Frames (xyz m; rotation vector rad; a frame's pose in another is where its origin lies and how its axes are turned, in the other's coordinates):
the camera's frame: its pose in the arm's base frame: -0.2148 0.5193 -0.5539 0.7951 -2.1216 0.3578
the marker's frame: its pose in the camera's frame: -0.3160 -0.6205 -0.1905 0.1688 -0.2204 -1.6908
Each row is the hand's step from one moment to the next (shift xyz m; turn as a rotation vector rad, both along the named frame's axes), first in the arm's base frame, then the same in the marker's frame.
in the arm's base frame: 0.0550 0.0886 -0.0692 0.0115 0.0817 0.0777
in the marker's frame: -0.0152 -0.1242 -0.0043 -0.0601 -0.0094 -0.0956
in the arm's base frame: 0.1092 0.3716 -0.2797 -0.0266 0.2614 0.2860
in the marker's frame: -0.1497 -0.4523 0.0353 -0.2412 0.0247 -0.3034
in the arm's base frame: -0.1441 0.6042 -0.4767 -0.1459 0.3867 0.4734
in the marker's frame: -0.4639 -0.5843 0.2376 -0.4376 0.1211 -0.4345
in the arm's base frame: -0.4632 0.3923 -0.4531 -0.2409 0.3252 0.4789
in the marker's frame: -0.5389 -0.2768 0.4546 -0.4608 0.2108 -0.3692
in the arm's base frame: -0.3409 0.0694 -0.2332 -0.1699 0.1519 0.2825
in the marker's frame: -0.2549 -0.0086 0.3322 -0.2629 0.1631 -0.1898
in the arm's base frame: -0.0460 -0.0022 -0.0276 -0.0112 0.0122 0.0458
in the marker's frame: -0.0267 0.0083 0.0458 -0.0225 0.0257 -0.0347
